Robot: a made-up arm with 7 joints.
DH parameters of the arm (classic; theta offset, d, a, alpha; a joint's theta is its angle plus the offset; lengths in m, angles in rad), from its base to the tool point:
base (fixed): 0 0.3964 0.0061 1.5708
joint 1: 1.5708 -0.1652 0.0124 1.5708
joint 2: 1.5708 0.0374 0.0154 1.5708
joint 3: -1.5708 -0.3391 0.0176 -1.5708
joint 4: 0 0.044 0.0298 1.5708
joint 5: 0 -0.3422 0.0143 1.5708
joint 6: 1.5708 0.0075 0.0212 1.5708
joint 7: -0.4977 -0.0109 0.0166 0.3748
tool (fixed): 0.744 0.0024 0 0
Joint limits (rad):
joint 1: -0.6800..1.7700
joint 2: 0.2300..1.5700
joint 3: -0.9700..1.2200
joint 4: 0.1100..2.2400
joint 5: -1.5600..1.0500
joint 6: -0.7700..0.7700
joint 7: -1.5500..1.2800
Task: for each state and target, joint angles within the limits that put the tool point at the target. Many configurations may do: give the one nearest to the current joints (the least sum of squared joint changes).
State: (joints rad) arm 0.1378 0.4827 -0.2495 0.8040 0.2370 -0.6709 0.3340
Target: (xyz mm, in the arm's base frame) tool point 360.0 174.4 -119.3
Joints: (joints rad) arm 0.3677 0.2300 -0.4955 0.7611 0.3260 -0.7700 0.2784
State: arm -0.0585 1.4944 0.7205 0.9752 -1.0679 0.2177 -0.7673
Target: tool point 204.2 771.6 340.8
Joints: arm -0.0482 1.4164 0.5971 0.7066 -1.0653 0.3205 -0.8588
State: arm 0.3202 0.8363 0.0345 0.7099 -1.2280 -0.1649 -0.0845
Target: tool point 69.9 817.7 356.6
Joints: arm 0.2832 1.5563 0.0492 0.2063 -1.2205 0.1138 -0.4661
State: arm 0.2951 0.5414 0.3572 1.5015 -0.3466 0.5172 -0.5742
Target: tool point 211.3 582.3 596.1
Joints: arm 0.7255 1.1652 0.8040 1.5131 -0.3413 0.5317 -0.5837
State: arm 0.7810 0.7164 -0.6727 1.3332 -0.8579 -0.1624 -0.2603
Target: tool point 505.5 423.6 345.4
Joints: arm 0.9858 0.8650 -0.5495 1.1857 -0.8586 -0.1828 -0.2733
